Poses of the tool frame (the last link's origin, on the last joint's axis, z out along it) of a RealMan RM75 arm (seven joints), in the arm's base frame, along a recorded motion.
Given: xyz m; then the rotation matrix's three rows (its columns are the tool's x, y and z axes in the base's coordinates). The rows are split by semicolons.
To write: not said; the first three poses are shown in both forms.
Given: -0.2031, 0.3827, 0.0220; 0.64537, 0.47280, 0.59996; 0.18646, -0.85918, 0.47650; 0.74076, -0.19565, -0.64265
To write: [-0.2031, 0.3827, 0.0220, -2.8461, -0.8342, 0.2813]
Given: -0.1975, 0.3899, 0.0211; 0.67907, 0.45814, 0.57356; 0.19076, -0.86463, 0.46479; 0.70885, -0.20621, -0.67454
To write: [-0.1975, 0.3899, 0.0211, -2.8449, -0.7879, 0.2739]
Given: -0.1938, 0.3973, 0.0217; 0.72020, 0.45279, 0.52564; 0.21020, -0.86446, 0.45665; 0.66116, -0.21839, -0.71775
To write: [-0.1938, 0.3973, 0.0217, -2.8462, -0.7224, 0.2840]
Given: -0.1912, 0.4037, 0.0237; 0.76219, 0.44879, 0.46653; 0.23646, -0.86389, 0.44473; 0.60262, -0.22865, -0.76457
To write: [-0.1912, 0.4037, 0.0237, -2.8510, -0.6468, 0.3008]
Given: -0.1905, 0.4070, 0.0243; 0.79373, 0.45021, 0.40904; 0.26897, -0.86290, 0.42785; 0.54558, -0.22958, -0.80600
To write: [-0.1905, 0.4070, 0.0243, -2.8641, -0.5771, 0.3267]
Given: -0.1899, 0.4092, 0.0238; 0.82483, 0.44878, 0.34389; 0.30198, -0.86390, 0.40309; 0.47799, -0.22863, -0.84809
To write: [-0.1899, 0.4092, 0.0238, -2.8783, -0.4984, 0.3510]
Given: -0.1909, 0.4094, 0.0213; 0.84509, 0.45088, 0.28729; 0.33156, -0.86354, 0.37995; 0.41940, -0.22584, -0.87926
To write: [-0.1909, 0.4094, 0.0213, -2.8902, -0.4328, 0.3739]
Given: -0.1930, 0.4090, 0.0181; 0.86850, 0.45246, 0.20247; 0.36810, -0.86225, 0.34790; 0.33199, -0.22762, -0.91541
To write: [-0.1930, 0.4090, 0.0181, -2.8979, -0.3384, 0.4009]
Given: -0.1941, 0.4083, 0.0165; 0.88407, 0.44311, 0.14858; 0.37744, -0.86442, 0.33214; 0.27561, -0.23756, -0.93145
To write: [-0.1941, 0.4083, 0.0165, -2.8919, -0.2792, 0.4035]
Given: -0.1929, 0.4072, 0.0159; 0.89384, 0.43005, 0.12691; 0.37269, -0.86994, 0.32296; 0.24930, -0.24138, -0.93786
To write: [-0.1929, 0.4072, 0.0159, -2.8897, -0.2520, 0.3950]
